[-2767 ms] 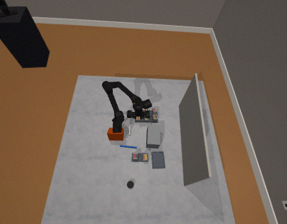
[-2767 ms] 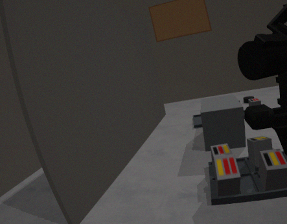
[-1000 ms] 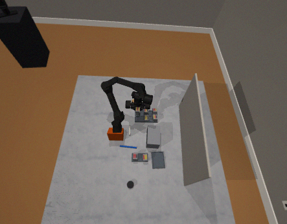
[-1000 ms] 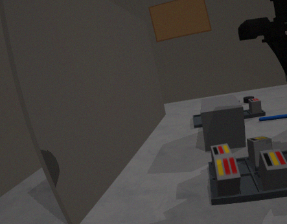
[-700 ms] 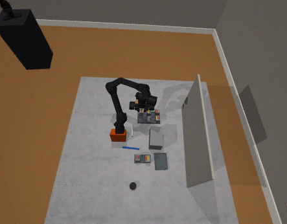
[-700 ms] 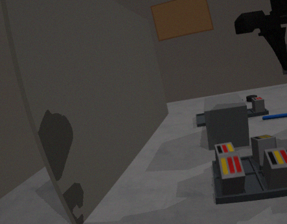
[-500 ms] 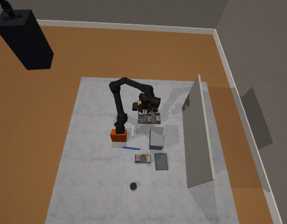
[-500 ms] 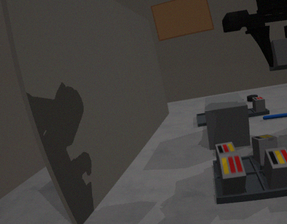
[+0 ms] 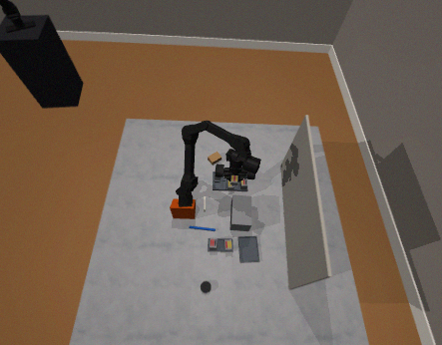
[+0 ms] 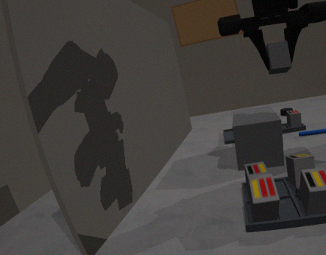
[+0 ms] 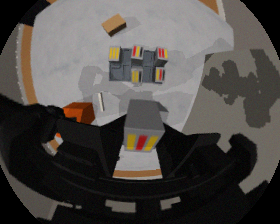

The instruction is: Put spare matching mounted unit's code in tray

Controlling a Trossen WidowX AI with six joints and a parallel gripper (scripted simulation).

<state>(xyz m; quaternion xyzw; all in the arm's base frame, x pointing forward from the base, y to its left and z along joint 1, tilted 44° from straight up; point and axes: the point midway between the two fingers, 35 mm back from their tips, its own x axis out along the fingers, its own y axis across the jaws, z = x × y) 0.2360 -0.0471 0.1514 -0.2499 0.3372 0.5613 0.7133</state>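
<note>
My gripper tip is 50 mm short of the flat grey tray, 290 mm to the left of it and 190 mm above it. The rest, counted from my gripper tip: blue pen: 170 mm behind, 170 mm to the right, 190 mm below; then grey spare: 30 mm above; then grey box: 40 mm ahead, 110 mm to the right, 150 mm below.
</note>
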